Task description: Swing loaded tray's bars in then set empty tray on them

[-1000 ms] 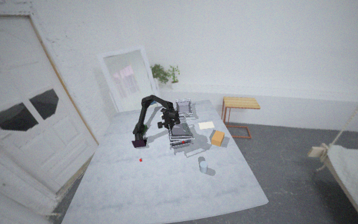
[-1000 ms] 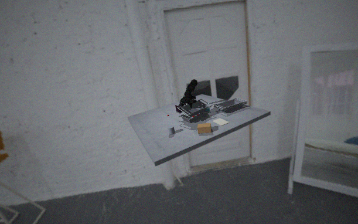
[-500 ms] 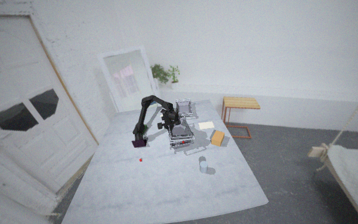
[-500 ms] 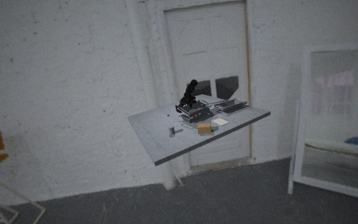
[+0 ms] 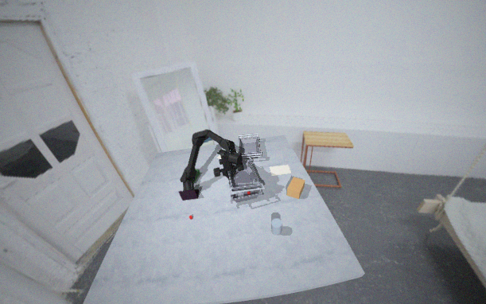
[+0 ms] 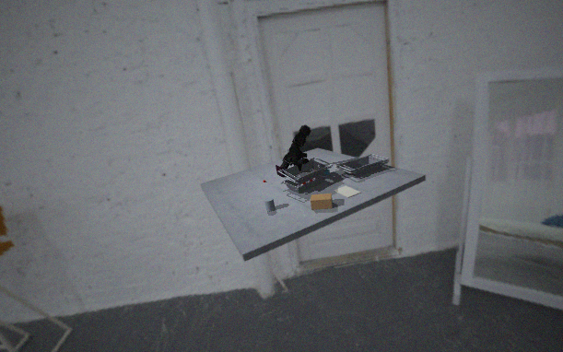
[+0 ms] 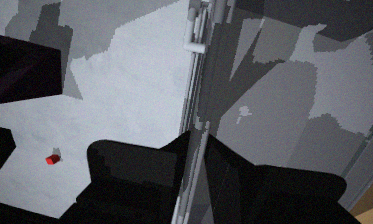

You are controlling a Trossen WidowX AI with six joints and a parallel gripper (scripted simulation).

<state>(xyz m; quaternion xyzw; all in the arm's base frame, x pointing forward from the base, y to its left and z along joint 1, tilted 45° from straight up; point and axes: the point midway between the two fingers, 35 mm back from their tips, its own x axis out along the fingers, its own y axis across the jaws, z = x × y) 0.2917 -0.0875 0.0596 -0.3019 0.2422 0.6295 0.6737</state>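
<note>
Now: the grey tray 80 mm ahead of my gripper tip, 10 mm to the left of it and 20 mm above it. Round my gripper tip: green block (300 mm behind, 210 mm to the left, 80 mm below); red block (280 mm behind, 180 mm to the right, 90 mm below); teal block (20 mm ahead, 210 mm to the left, 80 mm below).
</note>
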